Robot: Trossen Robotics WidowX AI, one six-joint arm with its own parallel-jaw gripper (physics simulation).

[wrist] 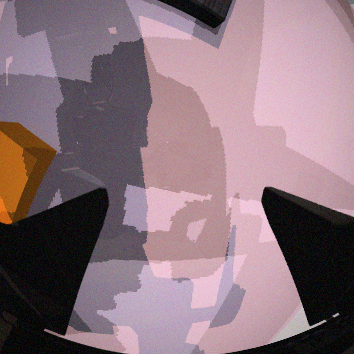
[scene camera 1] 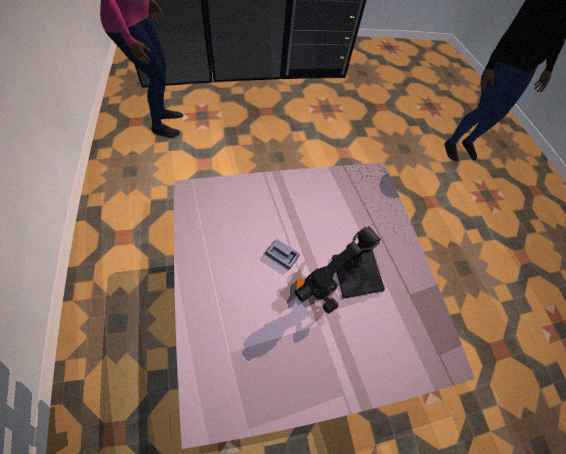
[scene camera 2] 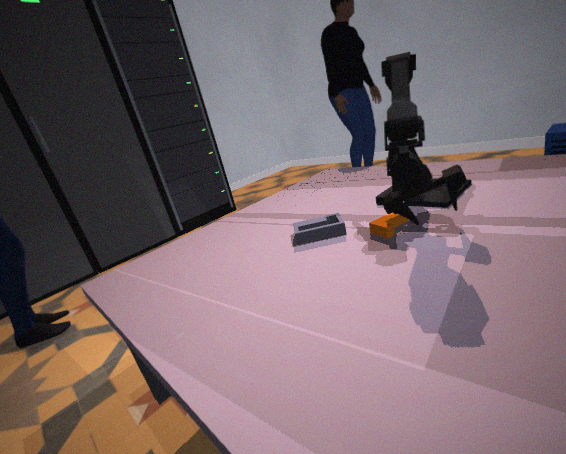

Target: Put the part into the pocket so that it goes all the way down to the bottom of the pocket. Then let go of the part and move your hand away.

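Frame: origin at the arm's base, x ahead, y left, z up, level; millimetres.
Seen in the pictures: gripper, fingertip midpoint: (wrist: pixel 186 195) (scene camera 1: pixel 322 303) (scene camera 2: pixel 436 217); arm's base at its link origin: (scene camera 1: pixel 348 263) (scene camera 2: pixel 401 191).
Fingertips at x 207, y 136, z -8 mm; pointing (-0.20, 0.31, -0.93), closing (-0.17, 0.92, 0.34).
Pixels of each thing's top centre, then the offset from my fingertips to it. Level surfaces: height alone.
- orange part at its top centre: (wrist: pixel 2 254) (scene camera 2: pixel 392 217) (scene camera 1: pixel 308 286) dz +14, dx +34, dy -97 mm
- grey block with the pocket, top centre: (scene camera 2: pixel 317 222) (scene camera 1: pixel 283 252) dz +20, dx +85, dy -295 mm
- pink table at its surface level: dz -16 mm
The orange part (scene camera 1: pixel 300 284) (scene camera 2: pixel 386 226) (wrist: pixel 11 172) lies on the table, partly hidden by the arm in the first scene view and cut off by the left edge of the wrist view. The grey block with the pocket (scene camera 1: pixel 278 260) (scene camera 2: pixel 321 235) lies flat on the table, apart from the part; its recess faces up and looks empty. My gripper (scene camera 1: pixel 315 302) (scene camera 2: pixel 436 214) (wrist: pixel 186 195) is wide open, low over the table, with nothing between its fingers. In the wrist view the part is outside the gap, beyond the left finger.
The arm's black base plate (scene camera 1: pixel 366 280) (scene camera 2: pixel 440 198) (wrist: pixel 212 14) stands on the pink table (scene camera 1: pixel 215 300) (scene camera 2: pixel 240 310) near the gripper. Shadows of the arm fall across the table. Two people and dark server cabinets (scene camera 1: pixel 247 40) (scene camera 2: pixel 65 100) stand beyond the table.
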